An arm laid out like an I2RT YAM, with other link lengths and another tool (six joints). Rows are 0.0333 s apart.
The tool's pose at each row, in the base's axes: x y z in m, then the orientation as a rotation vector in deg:
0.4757, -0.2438, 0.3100, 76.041, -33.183, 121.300
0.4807, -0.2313, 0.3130, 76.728, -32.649, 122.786
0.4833, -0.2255, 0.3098, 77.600, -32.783, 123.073
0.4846, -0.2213, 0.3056, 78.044, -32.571, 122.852
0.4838, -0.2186, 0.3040, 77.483, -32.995, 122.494
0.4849, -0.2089, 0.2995, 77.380, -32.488, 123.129
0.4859, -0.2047, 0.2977, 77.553, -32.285, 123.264
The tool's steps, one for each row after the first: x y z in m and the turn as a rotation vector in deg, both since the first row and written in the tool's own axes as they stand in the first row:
0.0039, -0.0128, -0.0033, 1.296, -0.004, 0.960
0.0015, -0.0187, -0.0065, 1.739, -0.567, 1.399
-0.0018, -0.0224, -0.0100, 1.922, -0.865, 1.205
-0.0023, -0.0238, -0.0129, 1.297, -0.669, 1.053
-0.0045, -0.0315, -0.0201, 1.821, -0.332, 1.251
-0.0055, -0.0351, -0.0228, 2.061, -0.369, 1.280

